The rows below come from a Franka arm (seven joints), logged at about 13 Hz.
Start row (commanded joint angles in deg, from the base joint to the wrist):
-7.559 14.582 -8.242 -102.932 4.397 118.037 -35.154
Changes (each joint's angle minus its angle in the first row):
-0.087 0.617 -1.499 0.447 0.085 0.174 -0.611
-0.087 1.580 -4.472 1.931 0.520 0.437 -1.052
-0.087 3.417 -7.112 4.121 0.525 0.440 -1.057
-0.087 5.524 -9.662 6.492 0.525 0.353 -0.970
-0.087 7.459 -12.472 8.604 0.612 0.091 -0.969
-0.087 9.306 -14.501 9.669 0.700 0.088 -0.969
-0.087 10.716 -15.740 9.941 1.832 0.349 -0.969
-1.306 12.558 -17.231 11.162 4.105 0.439 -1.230
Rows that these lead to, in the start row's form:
-7.646 15.199 -9.741 -102.485 4.482 118.211 -35.765
-7.646 16.162 -12.714 -101.001 4.917 118.474 -36.206
-7.646 17.999 -15.354 -98.811 4.922 118.477 -36.211
-7.646 20.106 -17.904 -96.440 4.922 118.390 -36.124
-7.646 22.041 -20.714 -94.328 5.009 118.128 -36.123
-7.646 23.888 -22.743 -93.263 5.097 118.125 -36.123
-7.646 25.298 -23.982 -92.991 6.229 118.386 -36.123
-8.865 27.140 -25.473 -91.770 8.502 118.476 -36.384

